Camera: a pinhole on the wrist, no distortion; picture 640 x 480 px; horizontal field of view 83.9 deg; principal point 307.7 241.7 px. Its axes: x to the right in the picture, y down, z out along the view. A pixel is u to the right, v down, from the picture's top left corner.
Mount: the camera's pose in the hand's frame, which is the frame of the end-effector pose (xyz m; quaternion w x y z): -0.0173 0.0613 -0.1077 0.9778 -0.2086 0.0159 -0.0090
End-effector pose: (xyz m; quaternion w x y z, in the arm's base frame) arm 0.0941 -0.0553 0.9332 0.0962 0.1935 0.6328 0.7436
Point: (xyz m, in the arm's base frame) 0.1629 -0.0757 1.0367
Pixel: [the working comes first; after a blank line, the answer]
In the camera's frame: -0.0406 -0.0074 0.1383

203 223
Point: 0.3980 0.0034 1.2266
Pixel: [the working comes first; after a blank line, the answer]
In the camera's frame: -0.2014 0.0912 0.3873

123 326
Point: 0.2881 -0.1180 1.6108
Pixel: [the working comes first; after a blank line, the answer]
In the camera's frame: -0.0916 0.4891 0.4514

outside the picture
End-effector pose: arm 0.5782 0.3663 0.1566 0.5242 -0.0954 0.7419 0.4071
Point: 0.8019 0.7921 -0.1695
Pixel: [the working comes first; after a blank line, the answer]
In the camera's frame: 0.3062 -0.3119 0.5304

513 32
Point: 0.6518 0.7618 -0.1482
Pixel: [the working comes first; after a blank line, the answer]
In the camera's frame: 0.3458 -0.1891 0.4452

584 90
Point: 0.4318 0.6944 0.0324
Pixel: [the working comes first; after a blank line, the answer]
In the camera's frame: 0.2692 0.0582 0.3092

618 309
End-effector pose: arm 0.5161 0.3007 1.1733 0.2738 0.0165 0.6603 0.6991
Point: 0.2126 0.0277 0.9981
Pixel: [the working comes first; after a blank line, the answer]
In the camera's frame: 0.2344 0.0067 -0.2979

behind the camera
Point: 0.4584 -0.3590 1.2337
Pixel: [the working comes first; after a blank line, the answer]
In the camera's frame: -0.2070 0.2070 -0.4724

behind the camera
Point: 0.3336 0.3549 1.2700
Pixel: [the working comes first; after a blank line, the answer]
In the camera's frame: 0.1564 0.0488 0.1354

outside the picture
